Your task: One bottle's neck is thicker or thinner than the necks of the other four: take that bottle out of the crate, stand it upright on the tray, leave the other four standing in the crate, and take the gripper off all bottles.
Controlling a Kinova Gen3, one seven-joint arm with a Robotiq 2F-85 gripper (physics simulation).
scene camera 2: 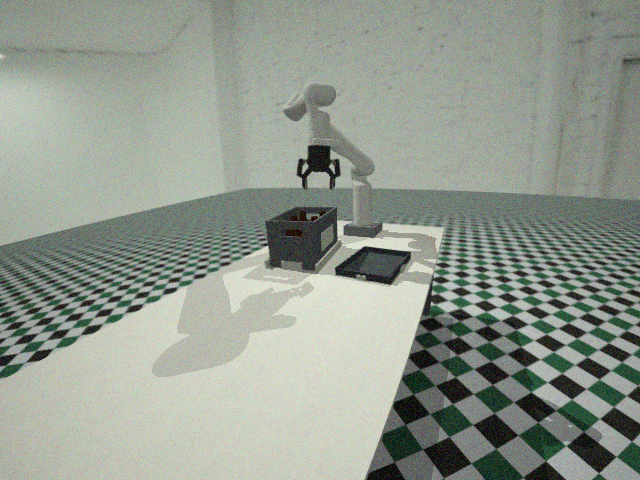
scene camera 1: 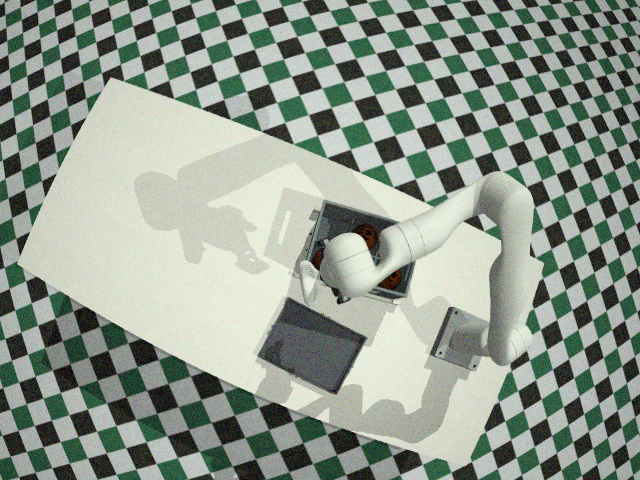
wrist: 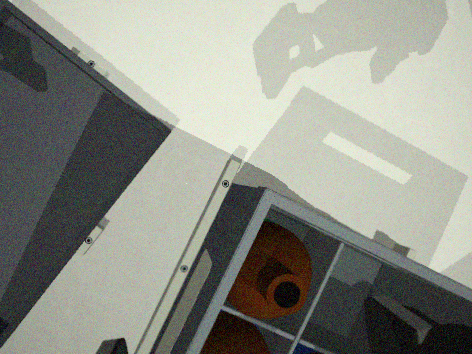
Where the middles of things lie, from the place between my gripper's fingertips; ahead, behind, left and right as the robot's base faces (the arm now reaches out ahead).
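Labels:
Position of my gripper at present: 260 mm above the dark tray (scene camera 1: 311,346), 20 mm past it and 190 mm to the right of it.

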